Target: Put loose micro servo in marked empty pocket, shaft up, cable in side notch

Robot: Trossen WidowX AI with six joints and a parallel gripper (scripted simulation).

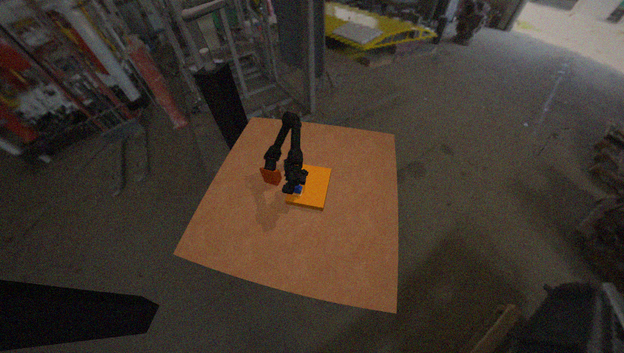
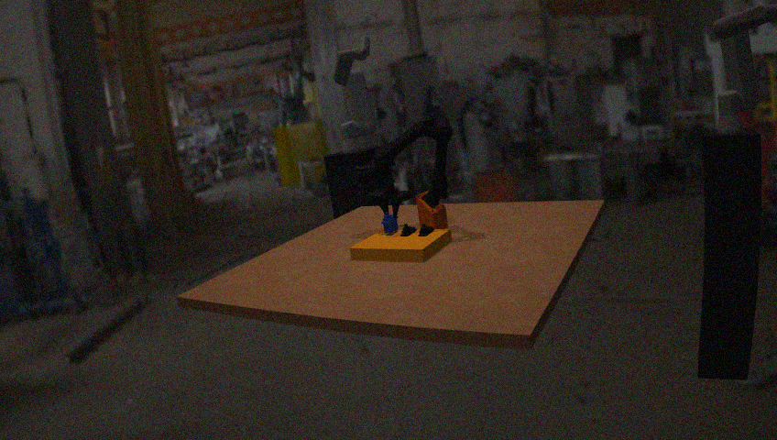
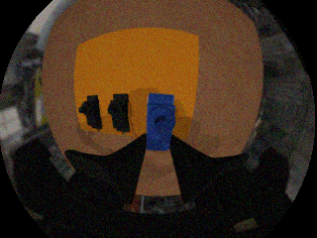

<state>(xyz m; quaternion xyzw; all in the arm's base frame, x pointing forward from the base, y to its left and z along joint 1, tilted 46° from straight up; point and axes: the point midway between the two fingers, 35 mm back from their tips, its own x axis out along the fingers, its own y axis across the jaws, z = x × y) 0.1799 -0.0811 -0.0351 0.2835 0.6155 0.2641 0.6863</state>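
Right now the deck is 12 cm ahead of my gripper tip, 8 cm to the left of it and 8 cm below it.
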